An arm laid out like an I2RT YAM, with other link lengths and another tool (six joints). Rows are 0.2 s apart.
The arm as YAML. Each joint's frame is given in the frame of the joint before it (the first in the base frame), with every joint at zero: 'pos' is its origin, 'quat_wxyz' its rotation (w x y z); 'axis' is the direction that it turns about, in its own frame. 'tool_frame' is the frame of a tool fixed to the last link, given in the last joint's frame.
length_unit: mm
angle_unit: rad
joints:
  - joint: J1
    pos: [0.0, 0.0, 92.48]
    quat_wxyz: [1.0, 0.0, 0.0, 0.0]
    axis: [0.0, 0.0, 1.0]
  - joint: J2
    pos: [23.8, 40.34, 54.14]
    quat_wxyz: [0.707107, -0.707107, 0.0, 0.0]
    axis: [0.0, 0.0, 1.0]
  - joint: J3
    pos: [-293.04, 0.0, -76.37]
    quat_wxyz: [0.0, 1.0, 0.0, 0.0]
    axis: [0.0, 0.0, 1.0]
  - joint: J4
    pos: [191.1, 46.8, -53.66]
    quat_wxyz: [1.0, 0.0, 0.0, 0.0]
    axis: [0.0, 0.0, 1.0]
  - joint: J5
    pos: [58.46, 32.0, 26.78]
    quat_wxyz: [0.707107, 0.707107, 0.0, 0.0]
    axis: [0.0, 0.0, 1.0]
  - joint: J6
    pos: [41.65, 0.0, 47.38]
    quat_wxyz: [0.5, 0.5, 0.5, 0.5]
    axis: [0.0, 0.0, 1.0]
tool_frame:
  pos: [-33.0, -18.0, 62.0]
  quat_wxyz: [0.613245, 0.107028, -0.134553, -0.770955]
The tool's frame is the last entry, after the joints.
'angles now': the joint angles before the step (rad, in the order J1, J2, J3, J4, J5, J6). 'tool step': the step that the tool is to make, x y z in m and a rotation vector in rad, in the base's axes. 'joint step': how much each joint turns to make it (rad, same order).
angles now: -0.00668, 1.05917, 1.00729, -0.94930, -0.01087, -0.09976
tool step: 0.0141, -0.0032, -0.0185, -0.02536, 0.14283, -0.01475
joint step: 0.00024, 0.11802, 0.00638, -0.03104, 0.03024, 0.00060
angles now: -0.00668, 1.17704, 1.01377, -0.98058, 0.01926, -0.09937
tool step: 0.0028, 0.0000, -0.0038, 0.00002, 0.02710, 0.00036
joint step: 0.00011, 0.02410, 0.00030, -0.00330, 0.00004, -0.00030
